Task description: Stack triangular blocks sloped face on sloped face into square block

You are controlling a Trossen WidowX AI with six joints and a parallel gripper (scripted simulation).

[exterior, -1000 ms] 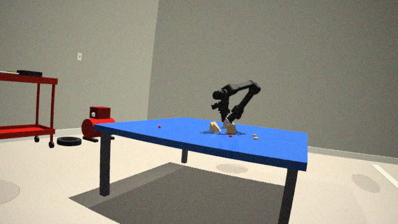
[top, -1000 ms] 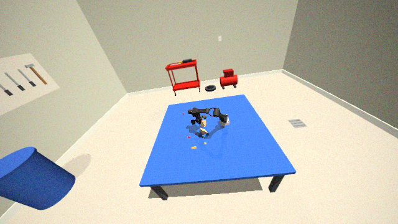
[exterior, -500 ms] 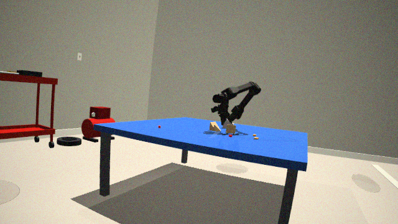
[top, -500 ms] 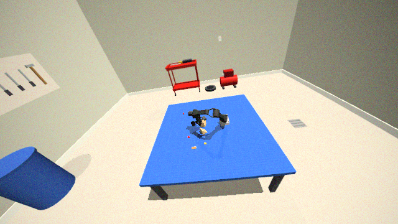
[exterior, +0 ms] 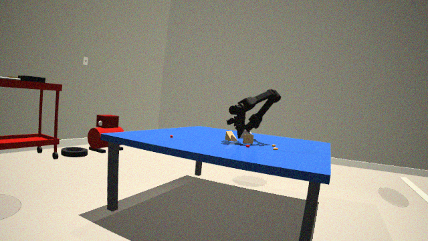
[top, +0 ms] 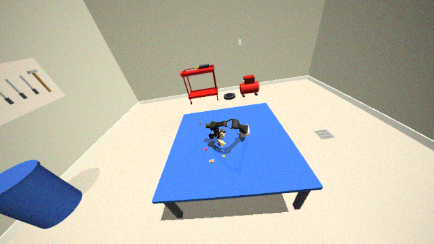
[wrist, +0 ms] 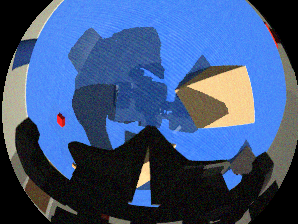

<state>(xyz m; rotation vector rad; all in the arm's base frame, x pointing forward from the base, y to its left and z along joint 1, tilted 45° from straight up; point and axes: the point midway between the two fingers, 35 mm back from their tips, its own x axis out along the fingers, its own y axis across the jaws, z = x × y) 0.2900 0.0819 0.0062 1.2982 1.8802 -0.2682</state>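
The triangular block lies 6 cm to the left of my gripper tip, 3 cm behind it and 1 cm below it. Also, from my gripper tip: tan piece (27 cm to the left, 6 cm ahead, 2 cm below); orange bit (23 cm to the left, 6 cm behind, 2 cm below).
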